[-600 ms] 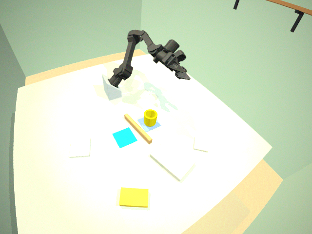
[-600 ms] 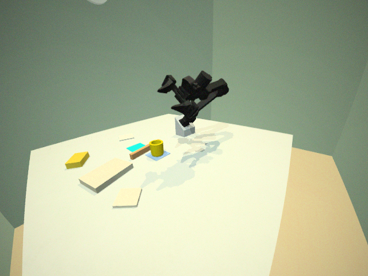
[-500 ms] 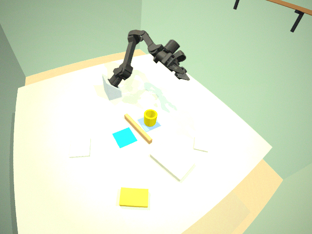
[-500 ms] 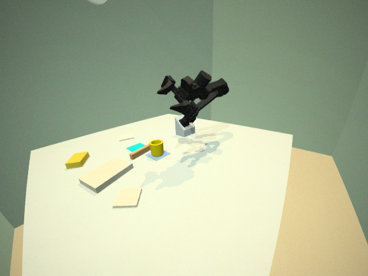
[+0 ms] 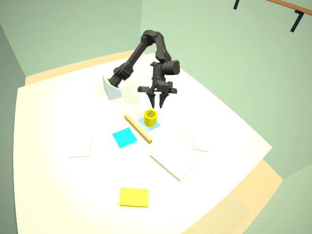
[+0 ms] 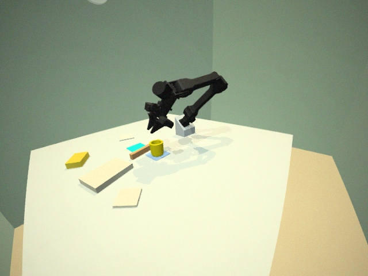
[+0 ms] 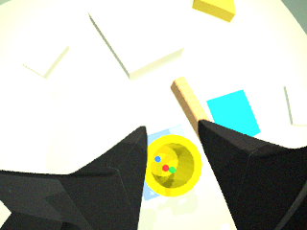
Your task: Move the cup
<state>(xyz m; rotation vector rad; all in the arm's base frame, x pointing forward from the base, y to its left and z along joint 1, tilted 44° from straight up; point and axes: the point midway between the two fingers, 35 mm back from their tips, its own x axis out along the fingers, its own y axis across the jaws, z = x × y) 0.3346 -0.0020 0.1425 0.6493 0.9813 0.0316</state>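
My gripper tip is now 110 mm above the yellow cup, 40 mm past it and 10 mm to the left of it. Also, from my gripper tip: wooden bar: 140 mm below, 90 mm to the right, 30 mm behind; cyan pad: 170 mm to the right, 150 mm below, 20 mm behind.
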